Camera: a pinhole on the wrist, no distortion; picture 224 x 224 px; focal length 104.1 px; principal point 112.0 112.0 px. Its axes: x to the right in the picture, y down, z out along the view. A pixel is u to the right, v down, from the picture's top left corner.
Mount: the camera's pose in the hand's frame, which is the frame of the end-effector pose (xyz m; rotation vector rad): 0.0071 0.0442 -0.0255 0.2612 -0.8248 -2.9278
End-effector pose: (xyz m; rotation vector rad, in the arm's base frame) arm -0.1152 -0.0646 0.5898 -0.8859 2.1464 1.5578
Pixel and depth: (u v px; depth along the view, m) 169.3 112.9 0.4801
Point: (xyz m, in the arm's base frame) -0.0538 0.4046 0.8611
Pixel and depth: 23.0 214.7 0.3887
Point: -0.3393 0.3635 0.2092
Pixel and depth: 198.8 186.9 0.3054
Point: 0.0902 0.3051 0.6456
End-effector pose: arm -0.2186 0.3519 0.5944 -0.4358 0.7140 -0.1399
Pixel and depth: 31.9 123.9 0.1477
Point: -0.0712 0.4770 0.5700
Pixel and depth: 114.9 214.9 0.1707
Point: -0.0998 0.4161 0.7518
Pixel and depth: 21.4 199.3 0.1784
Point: 0.0279 0.4177 0.6533
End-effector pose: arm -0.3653 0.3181 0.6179 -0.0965 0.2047 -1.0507
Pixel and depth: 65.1 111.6 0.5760
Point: 0.1316 0.3604 1.0151
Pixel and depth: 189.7 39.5 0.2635
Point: -0.2037 0.6802 0.6631
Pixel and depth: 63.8 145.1 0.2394
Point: -0.1818 0.3070 0.8140
